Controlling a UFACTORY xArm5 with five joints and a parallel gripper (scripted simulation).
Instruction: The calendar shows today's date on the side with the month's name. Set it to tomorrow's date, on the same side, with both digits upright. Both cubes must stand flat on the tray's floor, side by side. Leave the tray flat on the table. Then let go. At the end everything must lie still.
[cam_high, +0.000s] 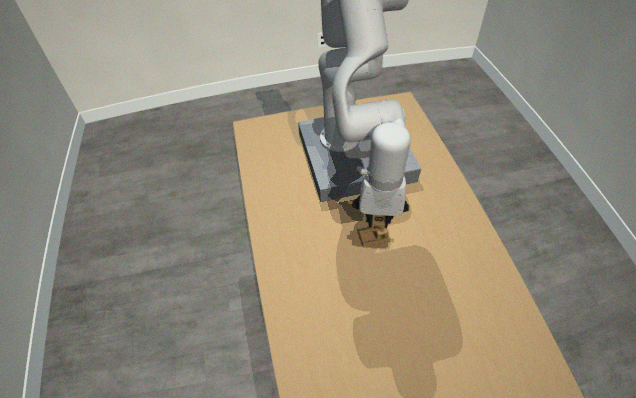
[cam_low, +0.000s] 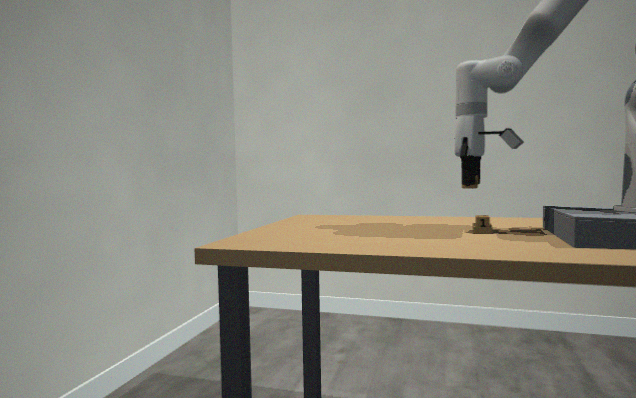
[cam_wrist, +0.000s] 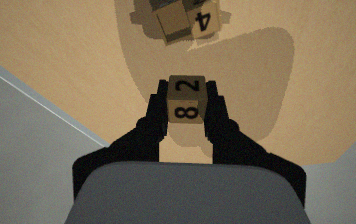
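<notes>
My gripper is now 3 cm past the wooden tray, 1 cm to the right of it and 13 cm above it. Round my hand: wooden cube (1 cm below).
</notes>
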